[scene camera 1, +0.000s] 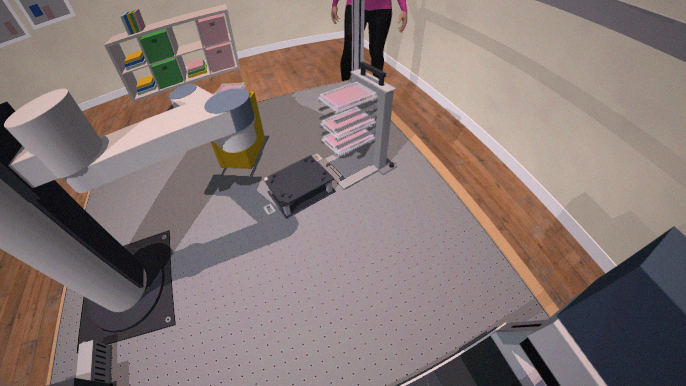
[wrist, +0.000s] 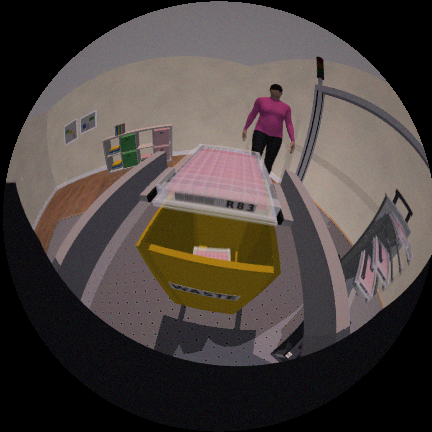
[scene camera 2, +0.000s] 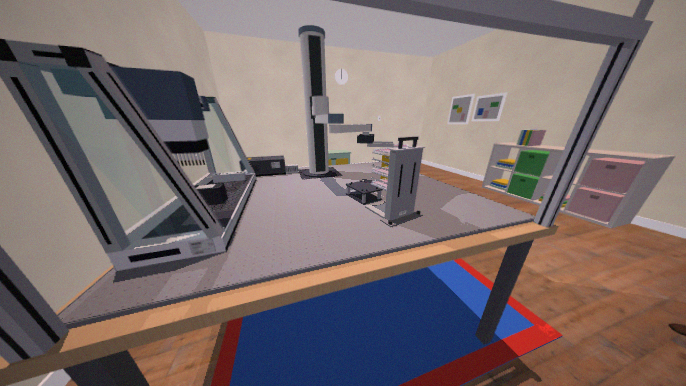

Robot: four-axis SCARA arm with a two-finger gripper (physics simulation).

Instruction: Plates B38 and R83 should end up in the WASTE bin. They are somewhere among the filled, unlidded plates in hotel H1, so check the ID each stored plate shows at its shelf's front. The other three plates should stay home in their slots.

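Frame: origin at the arm's base, x right, y down, z ahead, level; millimetres.
Where they show: gripper, fingertip midpoint: (wrist: 222,167) (scene camera 2: 393,144); arm's base, link origin: (scene camera 1: 128,289) (scene camera 2: 319,174).
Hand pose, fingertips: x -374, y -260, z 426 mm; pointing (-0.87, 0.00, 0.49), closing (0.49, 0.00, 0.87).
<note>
Each offset is from my fingertips to the top centre of the thing. "spot": to the spot under its first point.
My gripper (wrist: 222,167) is shut on plate R83 @[dz +10, dx -20, dy +2 mm] (wrist: 220,172) (scene camera 1: 232,87), a pink-filled plate whose front label reads R83. It holds the plate level above the yellow WASTE bin @[dz +9, dx -18, dy +47 mm] (wrist: 215,278) (scene camera 1: 236,160). Inside the bin lies another pink-filled plate @[dz +11, dx -20, dy +227 mm] (wrist: 212,255); its ID does not show. Hotel H1 (scene camera 1: 384,125) (scene camera 2: 404,182) holds three filled plates: an upper one @[dz +316, dx +205, dy -19 mm] (scene camera 1: 347,96) (wrist: 400,233), a middle one (scene camera 1: 348,123) (wrist: 381,261) and a lower one (scene camera 1: 349,141) (wrist: 366,276). Their IDs cannot be read. The arm hides the gripper's fingers in scene camera 1.
A low black platform @[dz +146, dx +245, dy +177 mm] (scene camera 1: 300,179) (scene camera 2: 364,188) stands between the bin and the hotel. A large framed machine with a dark blue head @[spot: dz +352, dx +894, dy -186 mm] (scene camera 2: 160,95) (scene camera 1: 635,300) stands at the table's other end. A person in a pink top (wrist: 272,117) stands beyond the table.
</note>
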